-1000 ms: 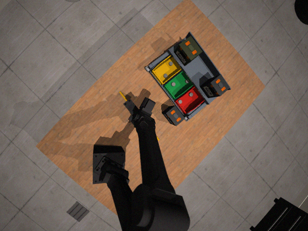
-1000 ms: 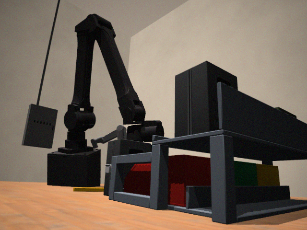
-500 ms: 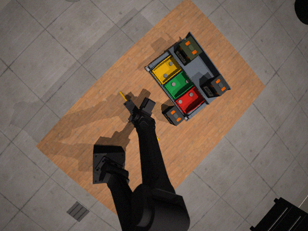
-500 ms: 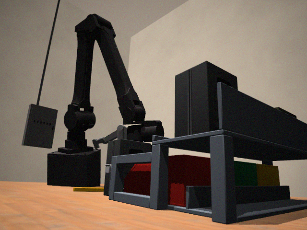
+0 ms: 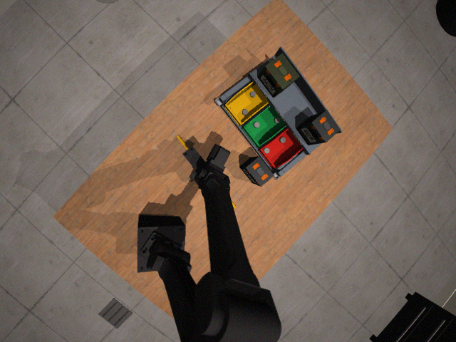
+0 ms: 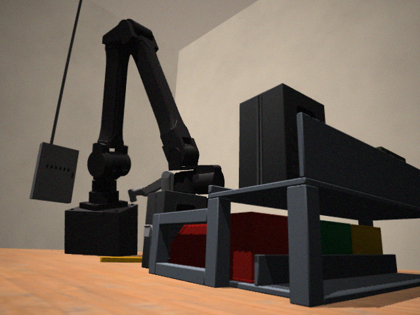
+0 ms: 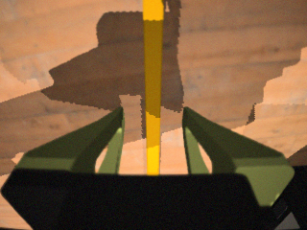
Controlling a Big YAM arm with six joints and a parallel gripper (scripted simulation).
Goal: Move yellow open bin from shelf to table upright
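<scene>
Right now my hand is 1 cm above the thin yellow rod. Also, from my hand: red bin: 26 cm ahead, 19 cm to the right, 3 cm above; green bin: 30 cm ahead, 9 cm to the right, 3 cm above; yellow open bin: 33 cm ahead, 2 cm to the left, 3 cm above.
</scene>
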